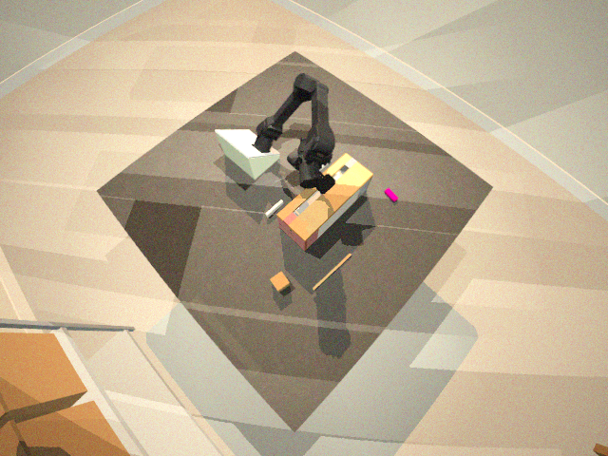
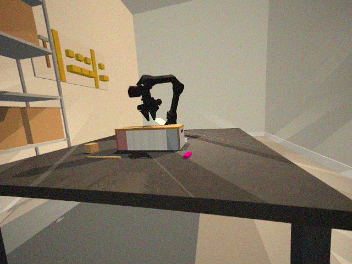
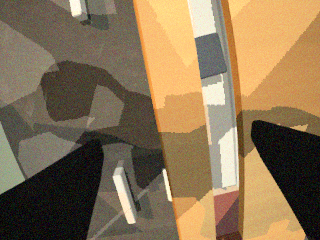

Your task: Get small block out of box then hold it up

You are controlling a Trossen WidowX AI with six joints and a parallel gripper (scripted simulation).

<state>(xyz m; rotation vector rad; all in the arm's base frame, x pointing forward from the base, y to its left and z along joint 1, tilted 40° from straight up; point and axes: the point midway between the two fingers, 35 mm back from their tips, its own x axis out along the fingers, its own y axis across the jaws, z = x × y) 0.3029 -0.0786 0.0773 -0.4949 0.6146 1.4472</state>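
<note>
Right now the grey-blue block is 40 mm ahead of my gripper tip, 40 mm to the left of it and 70 mm below it. From my gripper tip the other things lie so: wooden stick: 260 mm ahead, 170 mm to the right, 160 mm below.
</note>
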